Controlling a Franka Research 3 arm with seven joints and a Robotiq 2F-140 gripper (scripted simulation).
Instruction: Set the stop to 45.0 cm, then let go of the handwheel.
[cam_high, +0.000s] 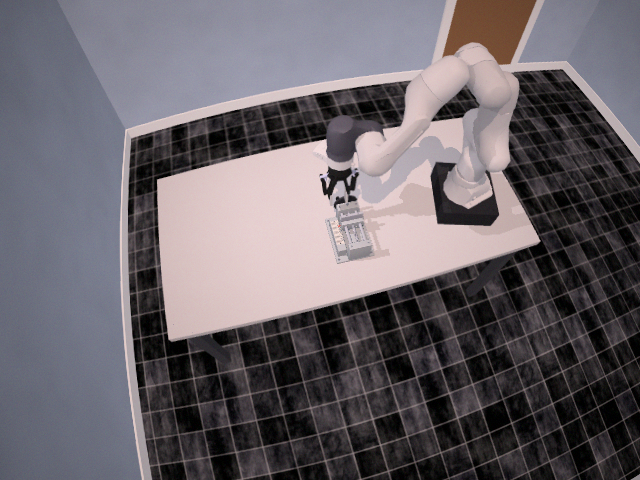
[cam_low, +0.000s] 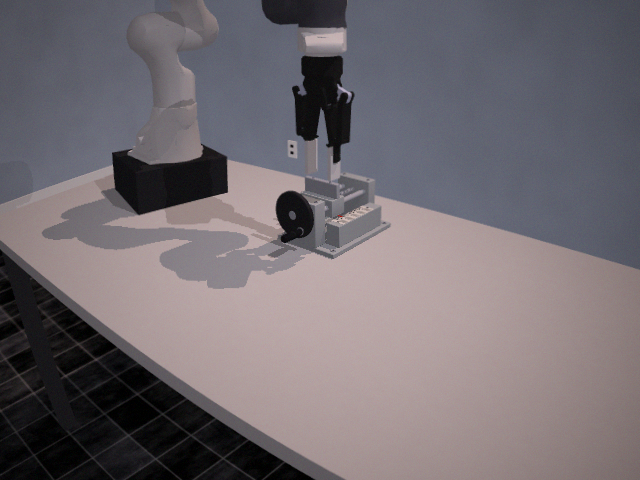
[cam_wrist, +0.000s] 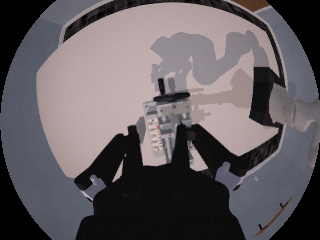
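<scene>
Now: the black handwheel 13 cm below my hand, 5 cm to the right of it and 3 cm behind it. The rest, counted from my hand: grey stop fixture (9 cm below, 5 cm to the left, 3 cm behind).
</scene>
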